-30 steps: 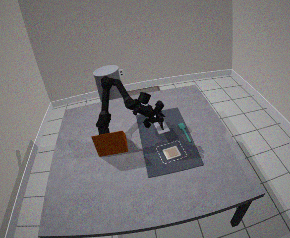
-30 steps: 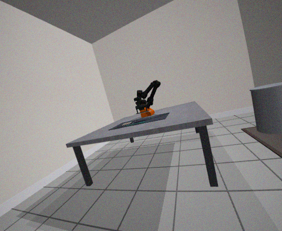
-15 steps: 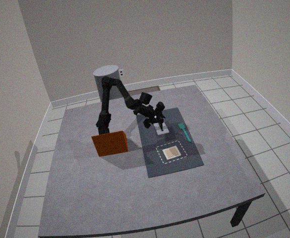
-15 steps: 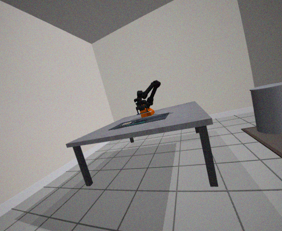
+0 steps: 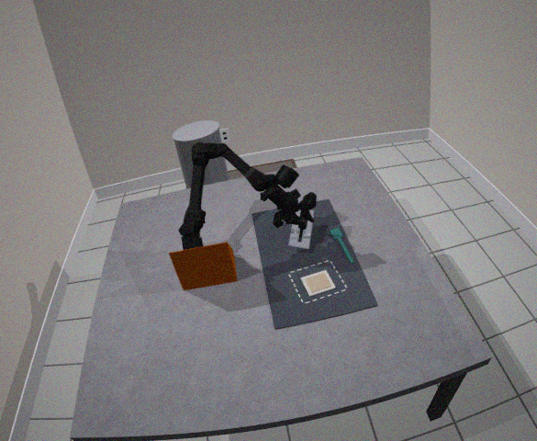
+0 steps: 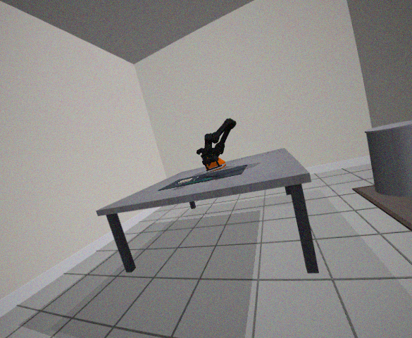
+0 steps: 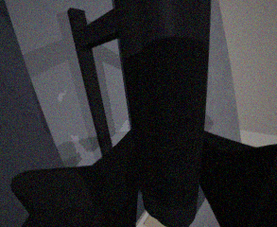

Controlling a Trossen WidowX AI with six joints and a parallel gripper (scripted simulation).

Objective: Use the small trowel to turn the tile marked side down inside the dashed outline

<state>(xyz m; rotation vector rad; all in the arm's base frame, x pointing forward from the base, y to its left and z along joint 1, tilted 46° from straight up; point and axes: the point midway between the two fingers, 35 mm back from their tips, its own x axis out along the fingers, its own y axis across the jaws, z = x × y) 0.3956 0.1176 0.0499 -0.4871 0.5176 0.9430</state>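
Now: the dark mat 2 cm behind my gripper tip, 7 cm to the right of it and 11 cm below it. Also, from my gripper tip: teal trowel (11 cm ahead, 3 cm to the right, 8 cm below); then beige square tile (23 cm to the right, 8 cm below).
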